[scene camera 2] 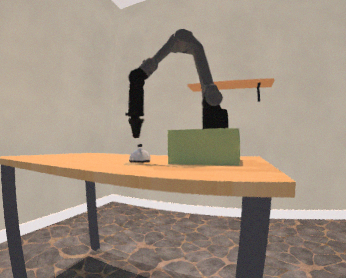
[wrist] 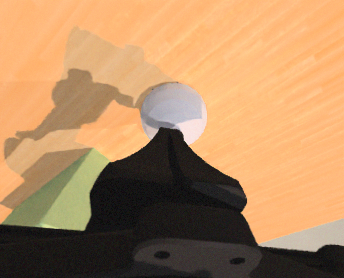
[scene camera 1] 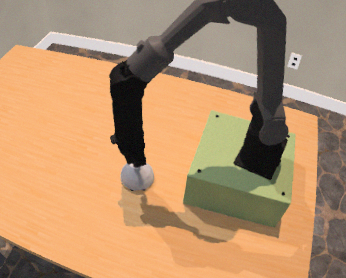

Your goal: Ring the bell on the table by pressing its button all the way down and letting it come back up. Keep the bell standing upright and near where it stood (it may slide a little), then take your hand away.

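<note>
A silver domed bell (scene camera 1: 137,178) (scene camera 2: 139,155) (wrist: 174,110) stands upright on the table (scene camera 1: 65,150) (scene camera 2: 210,176) (wrist: 280,75). Its dark button (scene camera 2: 140,145) shows raised on top of the dome in the second scene view; in the wrist view and the first scene view the gripper hides it. My gripper (scene camera 2: 136,136) (wrist: 166,139) is shut and empty, pointing down. Its fingertips are a little above the button, slightly to its left in the second scene view, with a small gap between them. In the first scene view the fingertips overlap the far side of the dome.
A green block (scene camera 1: 235,192) (scene camera 2: 204,146) (wrist: 62,200) under the arm's base stands to the right of the bell in both scene views. A wooden shelf (scene camera 2: 240,84) is on the wall behind. The arm's shadow falls across the table beside the bell.
</note>
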